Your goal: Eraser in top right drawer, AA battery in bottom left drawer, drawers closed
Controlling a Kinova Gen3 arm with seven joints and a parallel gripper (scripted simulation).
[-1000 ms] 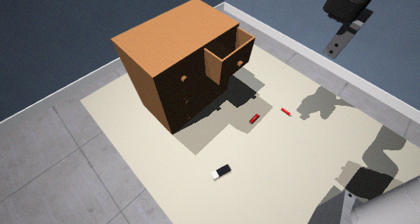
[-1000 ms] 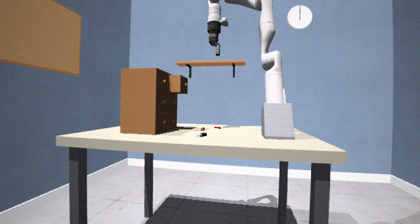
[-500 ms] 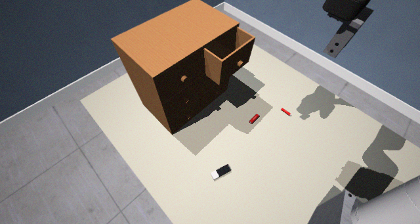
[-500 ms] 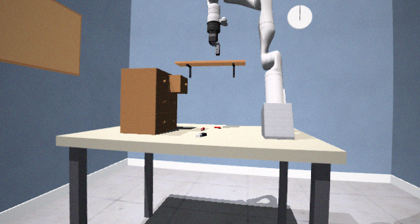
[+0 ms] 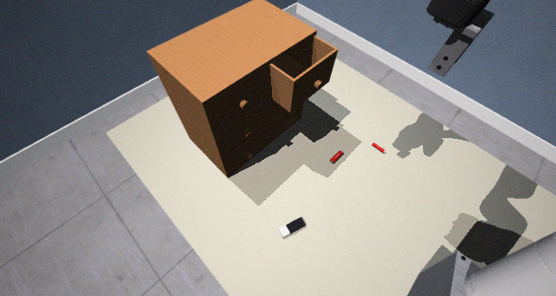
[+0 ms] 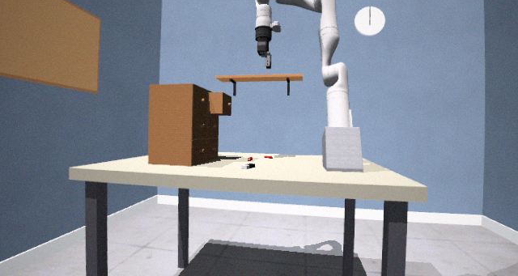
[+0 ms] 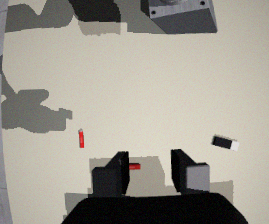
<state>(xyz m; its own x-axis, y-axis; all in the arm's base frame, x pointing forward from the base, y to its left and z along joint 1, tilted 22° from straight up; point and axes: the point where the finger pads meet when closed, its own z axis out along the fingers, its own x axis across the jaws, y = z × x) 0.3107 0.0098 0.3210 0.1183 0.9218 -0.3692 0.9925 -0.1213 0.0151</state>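
The black-and-white eraser is 70 mm ahead of my hand, 200 mm to the left of it and 450 mm below it.
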